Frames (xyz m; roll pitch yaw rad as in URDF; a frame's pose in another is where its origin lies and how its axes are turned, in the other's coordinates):
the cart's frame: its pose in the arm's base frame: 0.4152 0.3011 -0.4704 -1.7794 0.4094 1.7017
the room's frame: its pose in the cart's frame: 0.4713 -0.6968 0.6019 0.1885 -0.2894 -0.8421
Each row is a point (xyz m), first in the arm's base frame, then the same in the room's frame.
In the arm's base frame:
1: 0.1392 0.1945 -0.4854
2: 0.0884 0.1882 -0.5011
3: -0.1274 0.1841 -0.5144
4: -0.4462 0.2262 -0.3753
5: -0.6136 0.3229 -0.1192
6: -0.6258 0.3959 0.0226
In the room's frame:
1: -0.9115 0.0454 -0.0638
2: -0.8945 0.0618 -0.0157
3: -0.7870 0.0897 0.1699
4: -0.5379 -0.0008 0.3990
5: -0.2881 -0.1935 0.4574
6: -0.1775 -0.2997 0.4117

